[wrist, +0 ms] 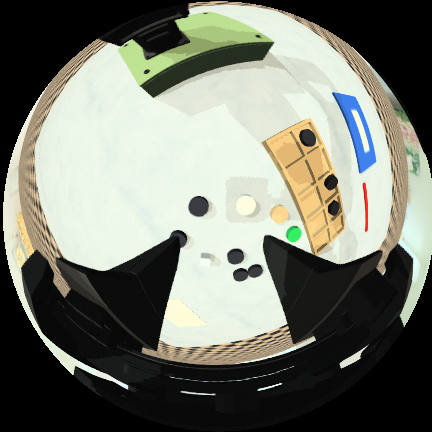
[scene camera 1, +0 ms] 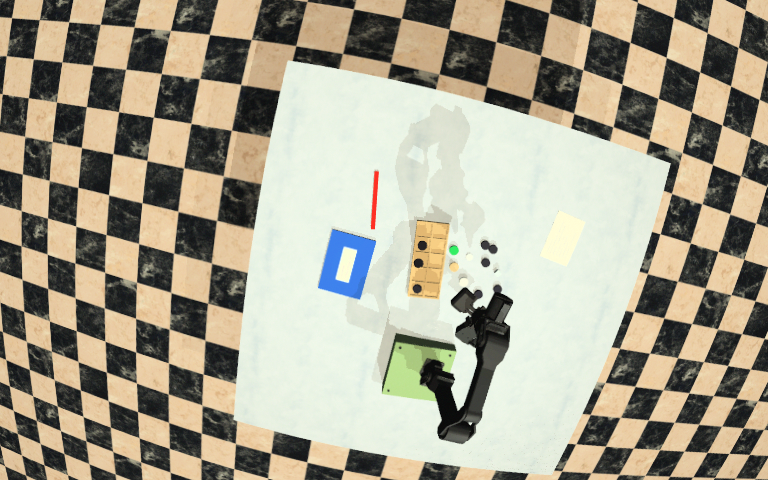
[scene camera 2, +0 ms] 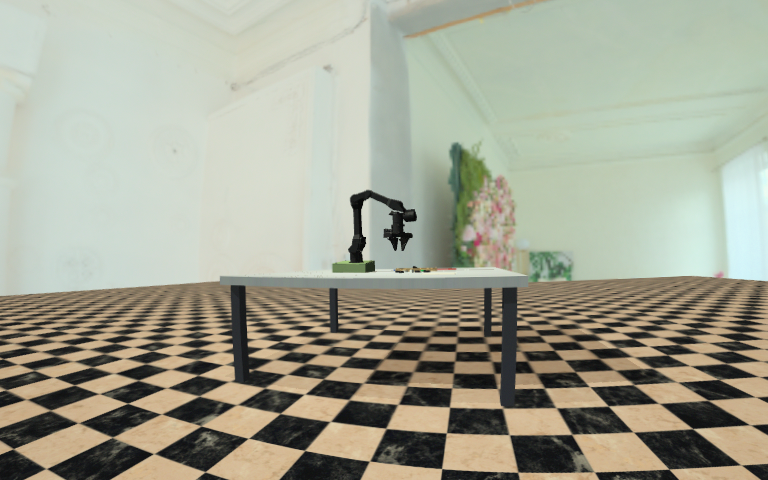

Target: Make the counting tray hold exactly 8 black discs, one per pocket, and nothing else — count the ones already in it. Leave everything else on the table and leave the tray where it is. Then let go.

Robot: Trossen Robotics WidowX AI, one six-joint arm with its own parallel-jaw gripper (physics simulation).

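The tan counting tray (scene camera 1: 434,260) (wrist: 301,170) has two rows of pockets. Three black discs (scene camera 1: 421,245) (wrist: 307,137) sit in separate pockets of its left row in scene camera 1; the other pockets look empty. Several loose black discs (scene camera 1: 485,262) (wrist: 198,206) lie on the table right of the tray. My gripper (scene camera 1: 479,310) (scene camera 2: 398,249) (wrist: 221,241) is open and empty, high above the table near the loose discs. In the wrist view its left fingertip partly covers one black disc (wrist: 178,237). The tray shows too small to read in scene camera 2.
A green disc (scene camera 1: 453,249) (wrist: 293,233), a tan disc (scene camera 1: 453,266) (wrist: 279,214) and a white disc (scene camera 1: 463,281) (wrist: 245,205) lie beside the tray. A blue panel (scene camera 1: 326,276) (wrist: 367,160), a red stick (scene camera 1: 374,200) (wrist: 366,207) and a cream card (scene camera 1: 562,238) (wrist: 184,314) lie farther out.
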